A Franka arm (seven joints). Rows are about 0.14 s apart.
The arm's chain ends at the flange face. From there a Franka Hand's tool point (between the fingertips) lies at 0.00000 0.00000 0.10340 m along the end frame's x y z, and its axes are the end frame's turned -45 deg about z.
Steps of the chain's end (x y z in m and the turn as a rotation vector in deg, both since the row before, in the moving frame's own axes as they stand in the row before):
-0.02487 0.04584 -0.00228 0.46 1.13 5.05
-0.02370 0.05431 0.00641 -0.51 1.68 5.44
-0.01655 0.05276 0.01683 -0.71 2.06 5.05
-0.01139 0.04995 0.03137 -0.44 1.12 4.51
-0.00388 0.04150 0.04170 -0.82 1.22 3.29
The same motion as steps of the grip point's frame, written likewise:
-0.04801 0.01577 -0.00230 -0.47 1.12 5.05
-0.05380 0.02451 0.00636 -1.55 0.83 5.44
-0.04745 0.02921 0.01676 -1.96 0.95 5.05
-0.04259 0.02929 0.03135 -1.10 0.48 4.51
-0.03165 0.02922 0.04167 -1.44 0.28 3.29

